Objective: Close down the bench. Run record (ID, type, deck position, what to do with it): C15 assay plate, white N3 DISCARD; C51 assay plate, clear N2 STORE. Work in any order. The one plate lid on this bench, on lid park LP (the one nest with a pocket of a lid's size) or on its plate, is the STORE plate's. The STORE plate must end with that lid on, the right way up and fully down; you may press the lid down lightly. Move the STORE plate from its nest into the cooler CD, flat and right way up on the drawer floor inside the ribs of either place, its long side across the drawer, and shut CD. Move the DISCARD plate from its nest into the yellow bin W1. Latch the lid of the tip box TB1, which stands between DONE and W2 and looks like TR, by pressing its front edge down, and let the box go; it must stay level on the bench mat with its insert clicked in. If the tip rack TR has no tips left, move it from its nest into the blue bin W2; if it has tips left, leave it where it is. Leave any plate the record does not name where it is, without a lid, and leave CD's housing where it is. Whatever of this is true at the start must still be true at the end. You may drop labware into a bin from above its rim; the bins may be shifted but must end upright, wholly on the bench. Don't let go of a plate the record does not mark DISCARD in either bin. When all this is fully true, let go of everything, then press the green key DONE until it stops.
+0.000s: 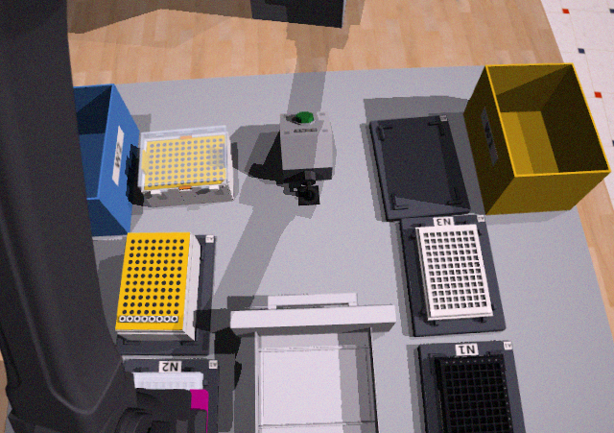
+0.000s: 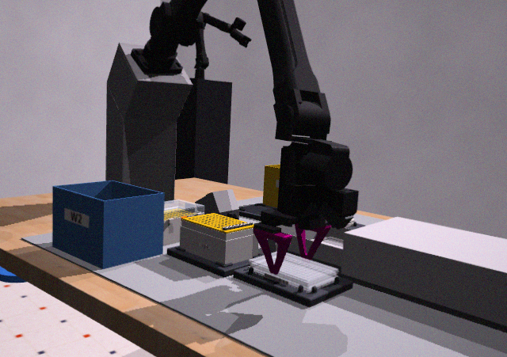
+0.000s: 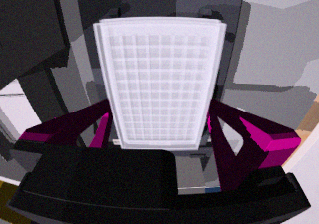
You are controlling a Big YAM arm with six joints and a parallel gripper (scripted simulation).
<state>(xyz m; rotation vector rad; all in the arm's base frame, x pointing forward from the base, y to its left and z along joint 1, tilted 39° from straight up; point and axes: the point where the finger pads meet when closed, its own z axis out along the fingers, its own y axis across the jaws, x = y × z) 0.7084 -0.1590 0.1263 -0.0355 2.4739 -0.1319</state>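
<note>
Now: the plate lid right at my hand. Also, from my hand: tip rack TR (17 cm behind, 2 cm to the right, 2 cm above); clear plate (1 cm below); nest N2 (1 cm ahead, 3 cm below).
</note>
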